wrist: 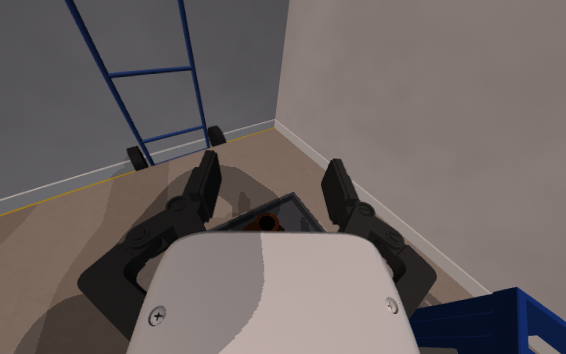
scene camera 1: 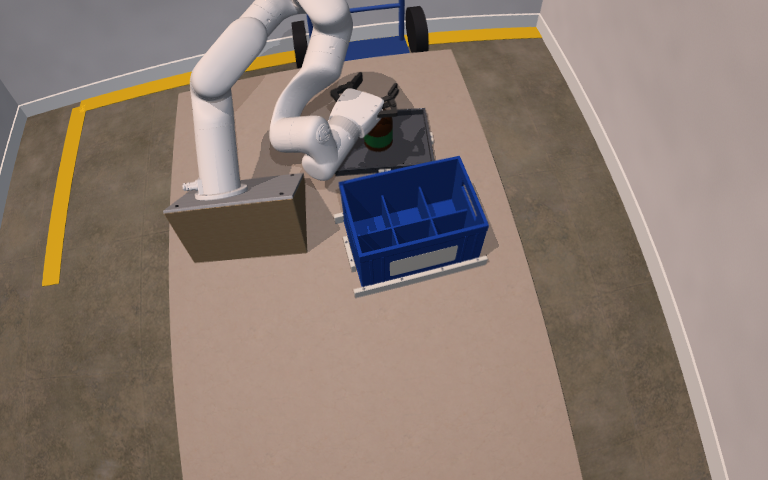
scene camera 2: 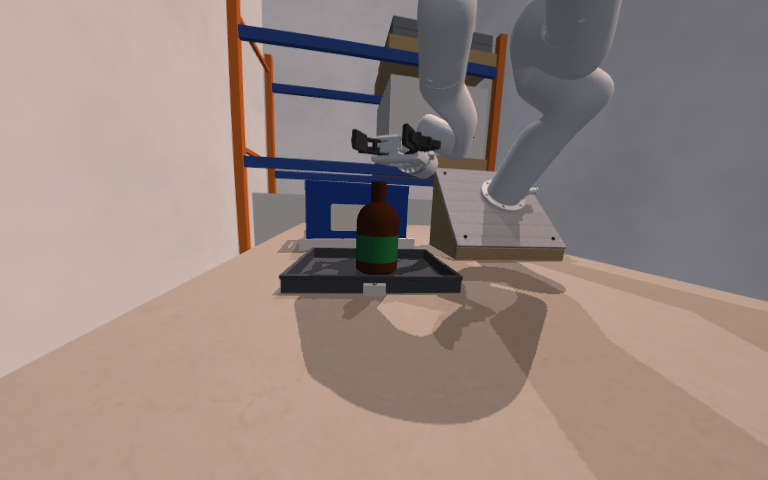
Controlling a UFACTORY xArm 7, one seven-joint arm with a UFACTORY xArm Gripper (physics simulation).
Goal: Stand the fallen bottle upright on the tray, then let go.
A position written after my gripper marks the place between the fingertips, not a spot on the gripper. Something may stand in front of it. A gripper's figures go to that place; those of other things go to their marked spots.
Labels:
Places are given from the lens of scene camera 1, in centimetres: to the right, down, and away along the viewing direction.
my gripper [scene camera 1: 378,81]: -1, -37, 130
dark grey tray [scene camera 1: 411,145]: 7, -25, 149
blue divided crate [scene camera 1: 405,221]: 5, -4, 138

